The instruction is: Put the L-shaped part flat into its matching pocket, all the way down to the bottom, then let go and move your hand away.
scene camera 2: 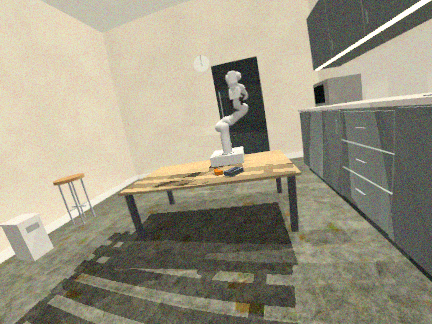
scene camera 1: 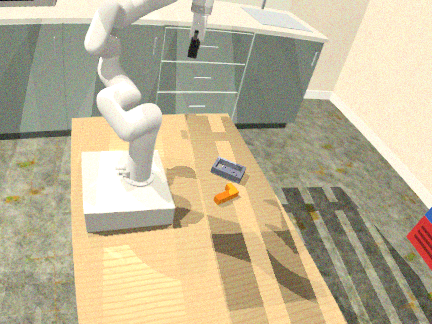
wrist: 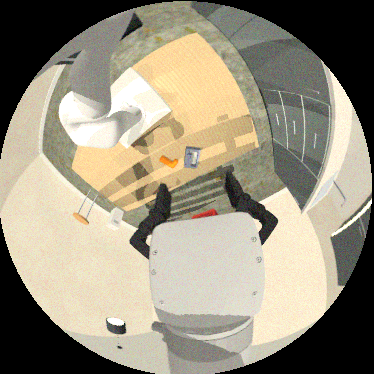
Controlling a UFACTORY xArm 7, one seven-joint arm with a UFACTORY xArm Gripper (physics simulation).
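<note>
The orange L-shaped part lies on the wooden table, apart from the tray. The blue-grey tray with the pocket lies beside it, on the side toward the kitchen drawers; orange does not show in its pocket. My gripper is open and empty, high above the table. In the wrist view its two black fingers stand wide apart, with the part and the tray far below. In scene camera 2 the fingers are too small to tell.
The wooden table carries the arm's white base. Kitchen drawers stand beyond one end of the table. A stool and a white box stand on the floor.
</note>
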